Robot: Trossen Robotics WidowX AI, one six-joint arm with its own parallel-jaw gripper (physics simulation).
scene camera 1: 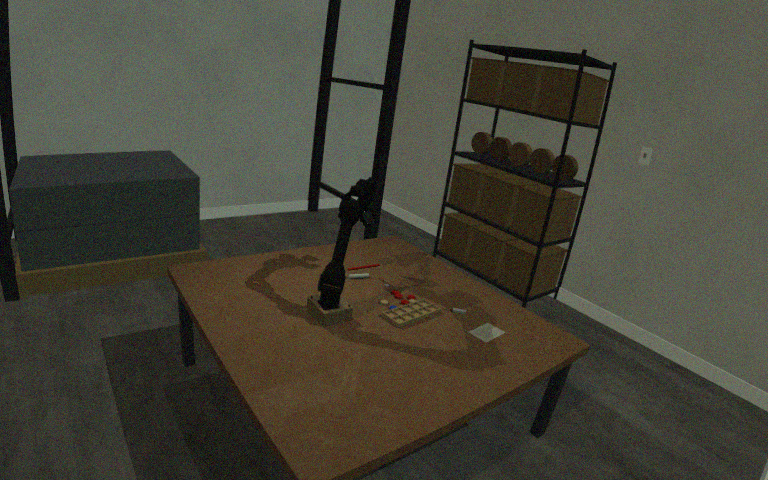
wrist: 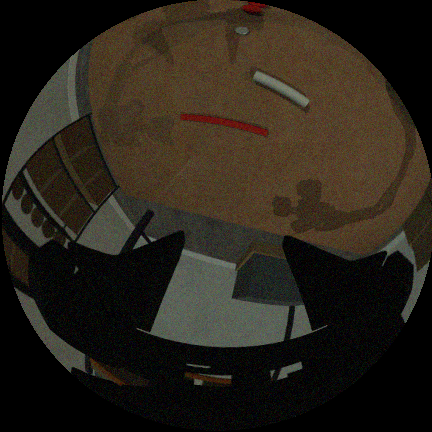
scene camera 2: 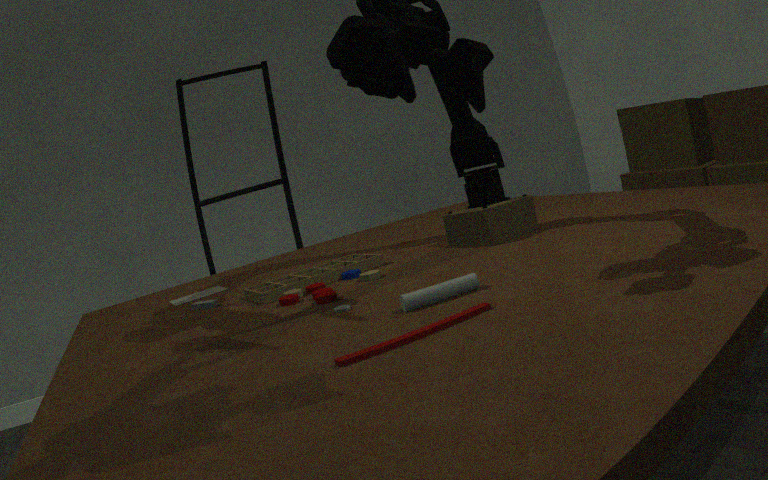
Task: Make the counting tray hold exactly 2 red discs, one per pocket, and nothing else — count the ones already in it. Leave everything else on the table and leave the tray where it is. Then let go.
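Observation:
The tan counting tray [scene camera 1: 420,318] [scene camera 2: 257,295] lies on the table; I make out no disc in its pockets, but they are dim and small. Several red discs lie close together on the table beside the tray, among them one red disc [scene camera 1: 411,297] [scene camera 2: 288,300] and another red disc [scene camera 1: 398,296] [scene camera 2: 324,295]. Red also shows at the top edge of the wrist view. A blue disc [scene camera 1: 393,306] [scene camera 2: 350,274] and a cream disc [scene camera 1: 384,301] [scene camera 2: 369,275] lie beside the tray. My gripper [scene camera 2: 446,105] [wrist: 234,238] is open and empty, high above the table, away from the discs.
A red rod [scene camera 1: 363,266] [scene camera 2: 413,335] [wrist: 225,122] and a white cylinder [scene camera 1: 357,276] [scene camera 2: 439,292] [wrist: 281,90] lie on the table. A small grey disc [scene camera 2: 342,308] [wrist: 242,30] lies near the red discs. A pale square [scene camera 1: 487,332] and a small pale piece [scene camera 1: 458,310] lie beyond the tray.

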